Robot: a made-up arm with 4 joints.
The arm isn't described. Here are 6 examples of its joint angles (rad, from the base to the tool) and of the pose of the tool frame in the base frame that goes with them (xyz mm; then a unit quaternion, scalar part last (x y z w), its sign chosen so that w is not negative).
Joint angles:
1: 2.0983 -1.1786 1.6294 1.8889
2: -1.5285 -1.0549 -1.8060 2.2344
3: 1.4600 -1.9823 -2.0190 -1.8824
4: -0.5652 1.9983 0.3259 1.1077
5: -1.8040 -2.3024 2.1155 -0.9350
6: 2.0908 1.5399 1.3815 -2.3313
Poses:
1: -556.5 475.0 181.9 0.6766 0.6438 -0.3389 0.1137
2: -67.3 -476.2 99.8 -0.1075 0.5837 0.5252 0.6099
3: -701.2 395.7 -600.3 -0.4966 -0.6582 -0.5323 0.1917
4: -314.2 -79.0 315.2 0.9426 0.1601 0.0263 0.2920
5: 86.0 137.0 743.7 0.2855 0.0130 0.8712 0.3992
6: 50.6 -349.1 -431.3 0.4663 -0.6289 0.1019 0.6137
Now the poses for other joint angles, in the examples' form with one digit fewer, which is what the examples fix.
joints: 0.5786 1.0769 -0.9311 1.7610
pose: -43 -108 251 -0.885 0.448 -0.024 0.122
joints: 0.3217 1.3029 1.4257 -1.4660
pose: 207 -322 330 0.060 0.017 0.654 0.754
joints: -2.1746 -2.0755 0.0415 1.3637
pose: -259 268 710 -0.992 -0.020 -0.007 0.127
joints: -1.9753 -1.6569 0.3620 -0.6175
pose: -116 -159 179 0.837 -0.011 0.180 0.518
